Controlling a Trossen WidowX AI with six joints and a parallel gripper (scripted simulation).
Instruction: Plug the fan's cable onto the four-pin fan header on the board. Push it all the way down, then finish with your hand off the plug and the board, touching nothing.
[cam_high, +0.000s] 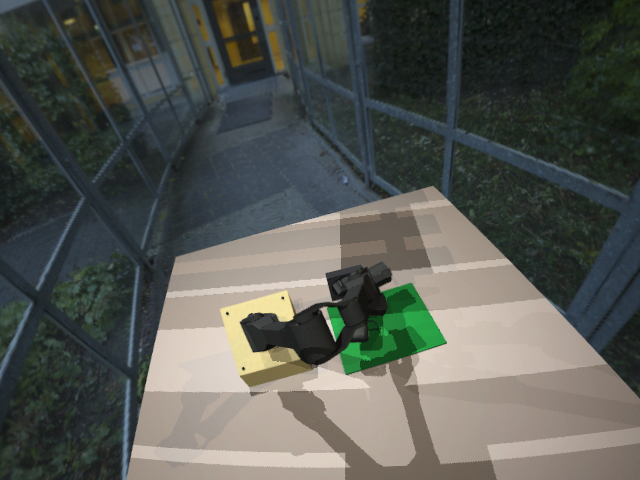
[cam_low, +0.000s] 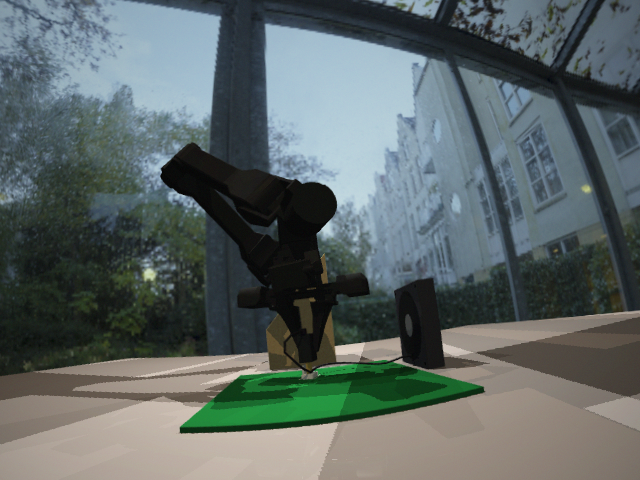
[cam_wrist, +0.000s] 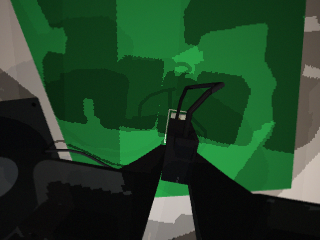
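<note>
Now: gripper tip 10 mm below the black plug and 10 mm short of it. From my gripper tip the other things lie so: black fan (150 mm to the left, 20 mm behind, 20 mm above); then green board (70 mm ahead, 50 mm below, 20 mm to the left).
</note>
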